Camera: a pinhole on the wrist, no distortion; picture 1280 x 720 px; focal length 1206.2 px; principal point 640.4 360.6 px. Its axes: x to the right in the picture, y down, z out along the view. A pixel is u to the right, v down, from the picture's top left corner.
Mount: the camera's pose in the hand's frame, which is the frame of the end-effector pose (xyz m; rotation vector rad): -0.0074 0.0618 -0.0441 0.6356 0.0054 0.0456
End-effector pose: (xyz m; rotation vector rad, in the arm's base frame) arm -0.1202 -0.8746 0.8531 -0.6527 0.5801 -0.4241
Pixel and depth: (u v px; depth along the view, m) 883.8 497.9 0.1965
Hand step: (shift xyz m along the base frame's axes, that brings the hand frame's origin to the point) 0.0995 0.0123 0.0933
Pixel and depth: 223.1 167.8 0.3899
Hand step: 0.0012 0.0105 0.3490
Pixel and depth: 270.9 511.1 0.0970
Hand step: 0.0005 0.0463 0.0311
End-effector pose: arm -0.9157 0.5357 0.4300 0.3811 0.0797 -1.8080
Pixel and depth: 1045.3 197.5 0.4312
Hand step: -0.3138 -0.1412 0.1764
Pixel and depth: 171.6 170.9 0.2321
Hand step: -0.1096 0.0846 0.1250
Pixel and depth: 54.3 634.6 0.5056
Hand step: -0.1867 0.1650 0.4558
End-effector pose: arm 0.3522 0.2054 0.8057 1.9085 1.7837 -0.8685
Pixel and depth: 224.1 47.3 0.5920
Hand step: -0.4751 -0.3178 -0.0644
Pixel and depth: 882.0 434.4 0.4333
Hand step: -0.2239 -0.1264 -0.2710
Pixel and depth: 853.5 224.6 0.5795
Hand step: -0.3924 -0.1327 -0.3113
